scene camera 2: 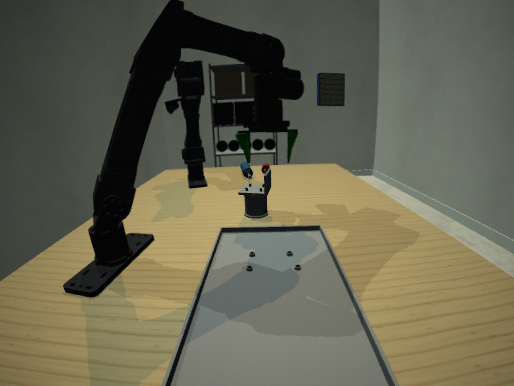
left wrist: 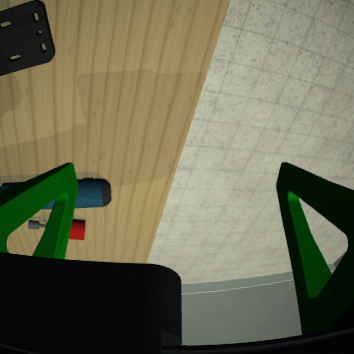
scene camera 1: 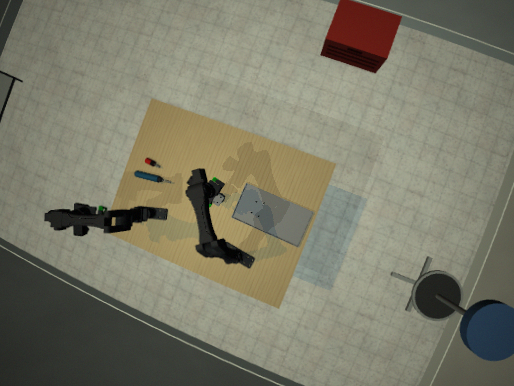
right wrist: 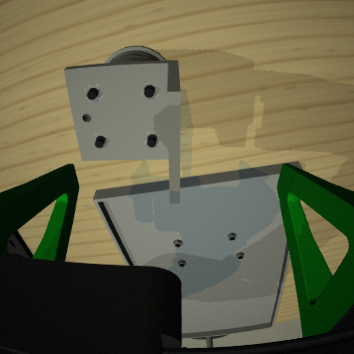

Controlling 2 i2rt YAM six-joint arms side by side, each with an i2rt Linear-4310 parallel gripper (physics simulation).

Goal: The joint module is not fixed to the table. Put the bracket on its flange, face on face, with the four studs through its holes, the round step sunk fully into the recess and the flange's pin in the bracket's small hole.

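Pixels of known places: left gripper, between the fingertips: point(left wrist: 176, 173) point(scene camera 1: 97, 207); right gripper, between the fingertips: point(scene camera 2: 268, 162) point(scene camera 1: 216, 192) point(right wrist: 177, 174); left arm's base, origin of its link: point(scene camera 2: 196, 181) point(scene camera 1: 152, 212); right arm's base, origin of its link: point(scene camera 2: 115, 261) point(scene camera 1: 237, 254).
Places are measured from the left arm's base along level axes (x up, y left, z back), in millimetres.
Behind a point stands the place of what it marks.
Note:
The grey L-shaped bracket point(scene camera 1: 218, 199) {x 67, y -430, z -122 mm} point(scene camera 2: 268, 181) {x 90, y -444, z -155 mm} point(right wrist: 122, 112) {x 68, y -417, z -129 mm} lies with its holed plate on top of the dark round joint module point(scene camera 2: 256, 205) {x 34, y -447, z -122 mm} point(right wrist: 135, 54) {x 21, y -396, z -145 mm}, which stands upright on the table. Dark stud ends show in the plate's four large holes, and a dark pin end shows in the small hole. The plate looks level. The round step and recess are hidden beneath it. The bracket's other leg stands upright. My right gripper point(scene camera 2: 268, 161) {x 134, y -434, z -159 mm} point(right wrist: 177, 174) {x 134, y -434, z -159 mm} is open and empty above the bracket, its fingers apart on either side of the upright leg. My left gripper point(left wrist: 176, 173) {x 208, y 194, z -25 mm} is open and empty, away from the bracket.
A shallow grey tray point(scene camera 1: 306, 229) {x 16, y -934, z 0 mm} point(scene camera 2: 270, 229) {x 10, y -538, z -124 mm} point(right wrist: 125, 192) {x 12, y -511, z -57 mm} with several small nuts point(scene camera 2: 252, 254) {x 9, y -620, z -60 mm} point(right wrist: 232, 236) {x 9, y -635, z -127 mm} lies beside the module. A blue screwdriver point(scene camera 1: 147, 176) {x 40, y 26, z -220 mm} point(scene camera 2: 245, 169) {x 36, y -36, z -200 mm} point(left wrist: 95, 192) {x 34, y 105, z -216 mm} and a red one point(scene camera 1: 150, 161) {x 30, y 22, z -312 mm} point(scene camera 2: 266, 167) {x 28, y 1, z -304 mm} point(left wrist: 78, 229) {x 27, y 52, z -304 mm} lie near the table's far end in scene camera 2.

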